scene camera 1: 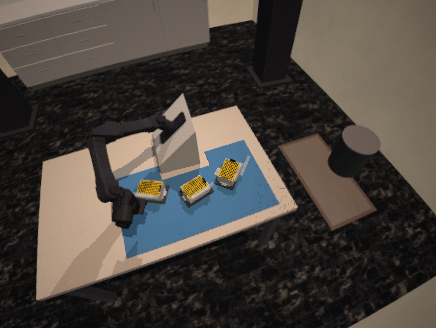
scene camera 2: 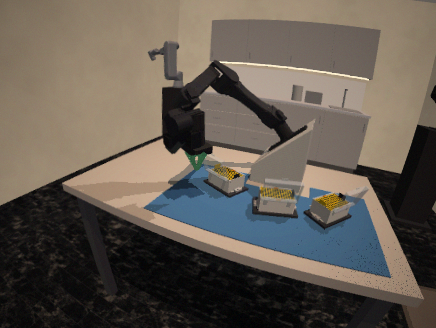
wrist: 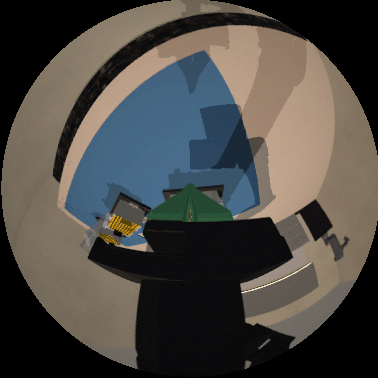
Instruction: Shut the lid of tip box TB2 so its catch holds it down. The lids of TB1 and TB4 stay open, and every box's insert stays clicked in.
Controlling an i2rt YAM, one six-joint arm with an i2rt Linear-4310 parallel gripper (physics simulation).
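Three tip boxes with yellow tips stand on dark bases; no labels are readable, so I cannot tell which is TB2. The left box has its clear lid up. The middle box has its lid raised. The right box has its lid tilted open. My gripper is shut and empty, its green fingertips above the table beside the left box. In the wrist view the fingers hide much of that box.
A pale slanted panel stands behind the boxes, with my arm's far end at it. The boxes stand on a blue mat on the table.
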